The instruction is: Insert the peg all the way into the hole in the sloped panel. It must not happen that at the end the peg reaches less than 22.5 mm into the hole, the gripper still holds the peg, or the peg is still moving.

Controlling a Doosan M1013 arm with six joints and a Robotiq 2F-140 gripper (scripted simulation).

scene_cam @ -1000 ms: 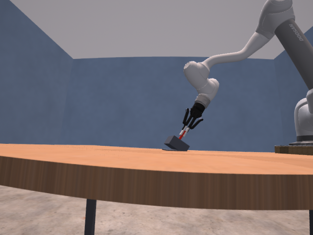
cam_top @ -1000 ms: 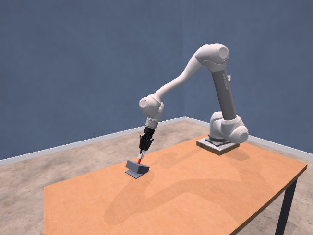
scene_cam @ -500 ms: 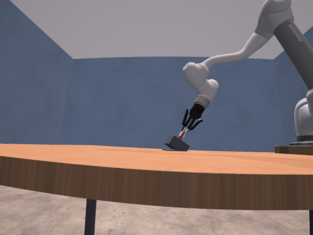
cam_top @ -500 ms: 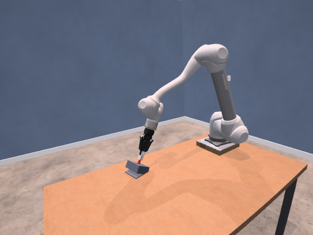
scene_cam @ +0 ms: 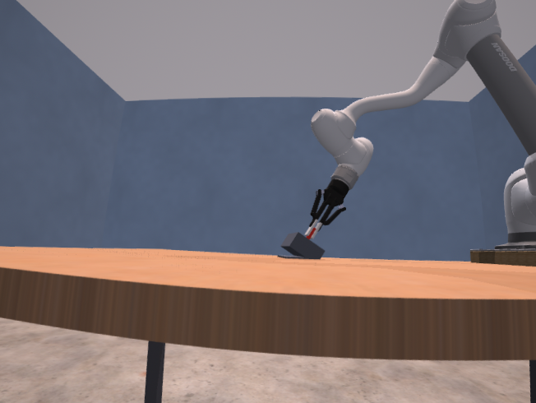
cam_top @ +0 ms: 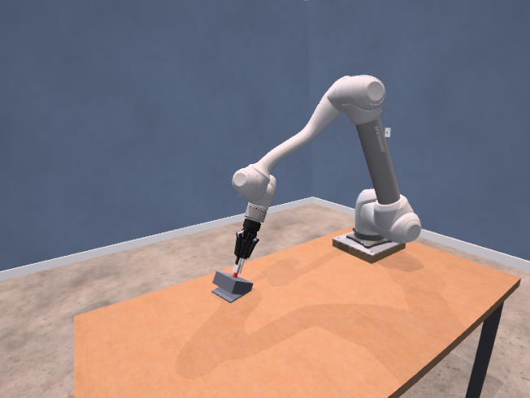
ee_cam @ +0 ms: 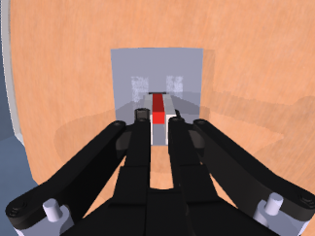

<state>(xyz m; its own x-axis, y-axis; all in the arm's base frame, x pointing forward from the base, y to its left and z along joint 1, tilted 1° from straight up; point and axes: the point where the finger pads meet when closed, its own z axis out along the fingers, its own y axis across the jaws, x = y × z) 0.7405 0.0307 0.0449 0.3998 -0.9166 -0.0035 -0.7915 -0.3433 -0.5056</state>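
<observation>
The red peg lies 2 cm ahead of my hand, 1 cm to the left of it and 3 cm below it.
</observation>
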